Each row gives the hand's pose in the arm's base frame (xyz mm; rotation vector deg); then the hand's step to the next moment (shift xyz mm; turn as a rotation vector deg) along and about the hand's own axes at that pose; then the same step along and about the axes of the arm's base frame.
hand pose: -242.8 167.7 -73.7 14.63 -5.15 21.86
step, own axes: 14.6 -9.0 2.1 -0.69 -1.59 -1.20
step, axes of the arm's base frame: 16.8 -3.4 1.9 0.01 -1.36 -1.61
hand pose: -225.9 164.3 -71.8 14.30 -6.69 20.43
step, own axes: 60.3 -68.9 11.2 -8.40 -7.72 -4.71
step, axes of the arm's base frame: 80.1 -45.5 5.0 -4.72 -8.54 -7.55
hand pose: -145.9 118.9 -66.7 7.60 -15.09 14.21
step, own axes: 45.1 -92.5 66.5 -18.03 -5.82 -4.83
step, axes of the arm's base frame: 50.2 -89.5 67.0 -14.19 -8.86 -10.11
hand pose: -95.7 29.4 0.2 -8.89 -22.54 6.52
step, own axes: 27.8 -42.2 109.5 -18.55 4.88 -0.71
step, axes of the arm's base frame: -13.8 -23.5 117.5 -17.13 2.10 -8.39
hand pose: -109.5 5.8 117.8 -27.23 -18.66 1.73
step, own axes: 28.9 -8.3 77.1 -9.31 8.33 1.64
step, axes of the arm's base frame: 2.7 29.9 77.1 -8.95 7.17 -5.21
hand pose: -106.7 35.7 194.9 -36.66 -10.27 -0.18
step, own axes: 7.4 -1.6 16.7 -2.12 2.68 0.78
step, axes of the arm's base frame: 4.4 9.0 15.3 -2.06 2.50 -1.33
